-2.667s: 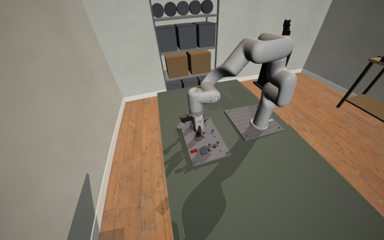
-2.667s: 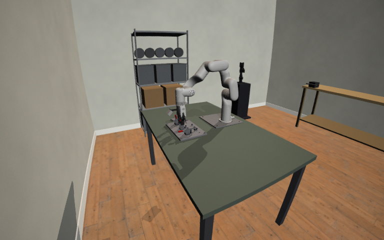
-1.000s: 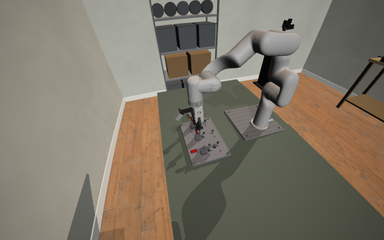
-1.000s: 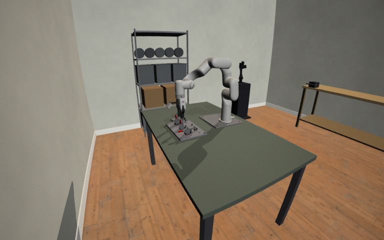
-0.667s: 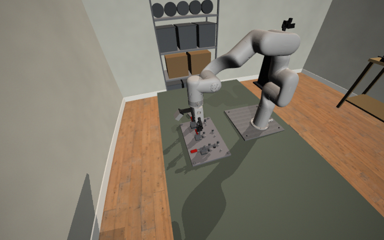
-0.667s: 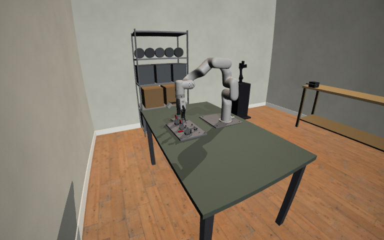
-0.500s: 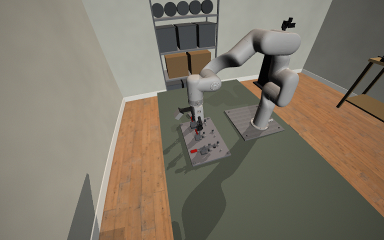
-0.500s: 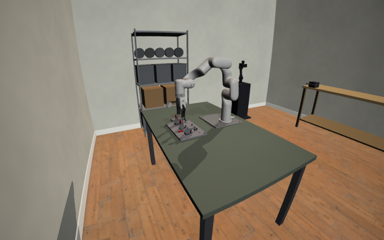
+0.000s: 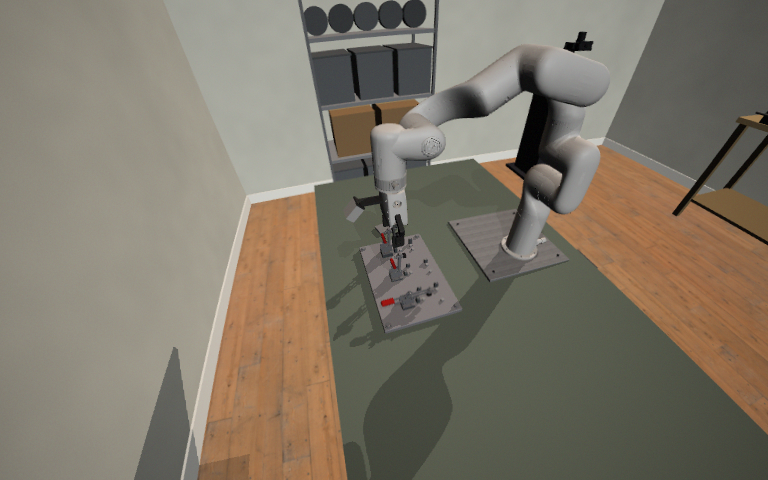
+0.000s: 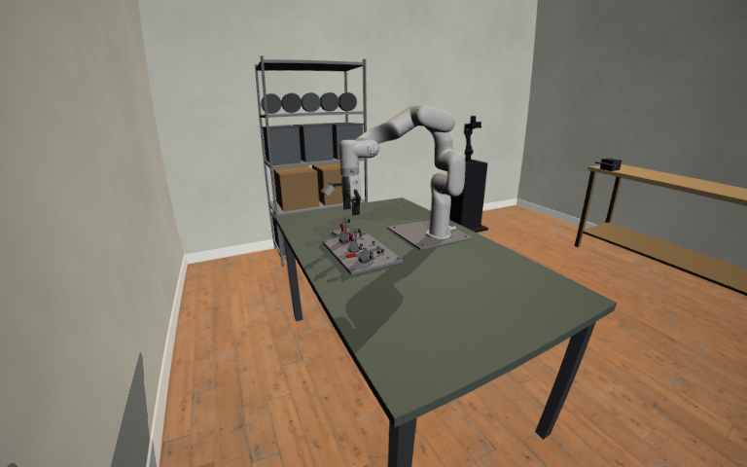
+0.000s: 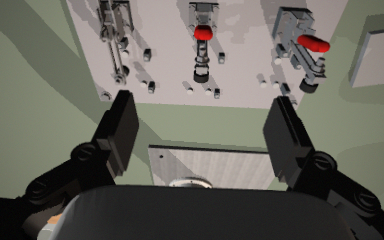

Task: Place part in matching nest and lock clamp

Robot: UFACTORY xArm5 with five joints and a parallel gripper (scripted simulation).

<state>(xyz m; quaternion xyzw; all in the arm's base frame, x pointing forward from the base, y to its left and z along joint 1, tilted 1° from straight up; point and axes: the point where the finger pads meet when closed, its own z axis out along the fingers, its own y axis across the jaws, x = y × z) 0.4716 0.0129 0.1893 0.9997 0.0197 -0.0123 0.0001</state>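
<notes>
The part lies 270 mm to the right of my hand, 200 mm below it and 40 mm behind it. Round my hand: grey fixture plate: 200 mm below, 30 mm behind.
</notes>
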